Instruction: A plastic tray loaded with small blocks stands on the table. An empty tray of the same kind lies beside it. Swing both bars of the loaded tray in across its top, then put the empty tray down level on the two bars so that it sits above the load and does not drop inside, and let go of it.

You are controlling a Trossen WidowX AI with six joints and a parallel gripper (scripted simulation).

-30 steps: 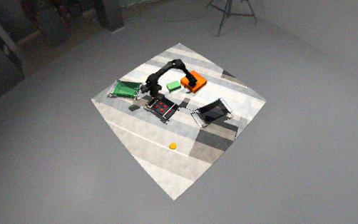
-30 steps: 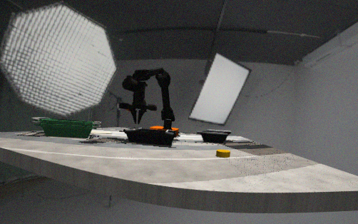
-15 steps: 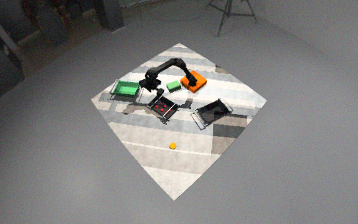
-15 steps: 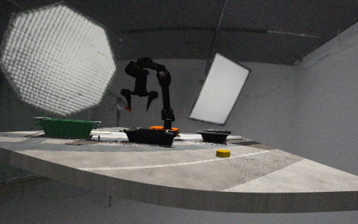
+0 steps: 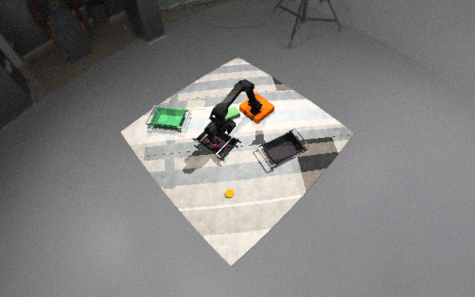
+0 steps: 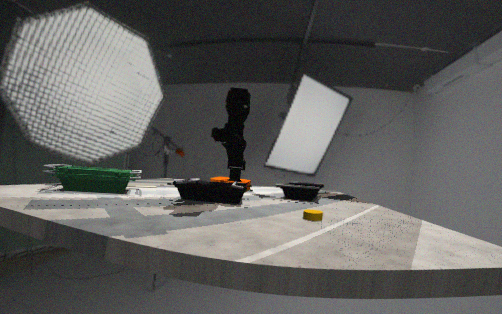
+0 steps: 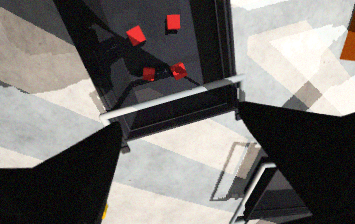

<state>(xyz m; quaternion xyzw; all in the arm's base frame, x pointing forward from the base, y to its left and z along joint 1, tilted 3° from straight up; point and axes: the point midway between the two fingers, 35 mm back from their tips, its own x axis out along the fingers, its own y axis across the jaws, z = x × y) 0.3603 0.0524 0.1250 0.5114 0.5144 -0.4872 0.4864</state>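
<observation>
Right now my gripper tip is 260 mm past the black tray, 290 mm to the right of it and 80 mm above it. Round my gripper tip: light green block (240 mm behind, 190 mm to the right, 110 mm below); then yellow disc (200 mm ahead, 250 mm to the left, 120 mm below).
</observation>
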